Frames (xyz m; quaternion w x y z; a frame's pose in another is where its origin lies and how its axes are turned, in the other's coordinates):
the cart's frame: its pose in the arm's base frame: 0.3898 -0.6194 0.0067 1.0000 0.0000 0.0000 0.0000
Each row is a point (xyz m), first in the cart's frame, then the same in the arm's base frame.
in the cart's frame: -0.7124 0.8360 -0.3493
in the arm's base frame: -0.3226 0.2166 -0.3426
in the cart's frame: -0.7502 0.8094 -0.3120
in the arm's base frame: -0.3604 0.1900 -0.3053
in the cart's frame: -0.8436 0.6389 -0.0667
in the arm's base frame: -0.4538 0.0195 -0.0600
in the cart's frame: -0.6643 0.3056 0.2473
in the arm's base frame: -0.2745 -0.3138 0.2540
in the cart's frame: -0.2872 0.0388 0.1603
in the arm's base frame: 0.1026 -0.5806 0.1670
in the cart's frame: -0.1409 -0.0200 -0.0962
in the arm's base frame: 0.2489 -0.6394 -0.0895
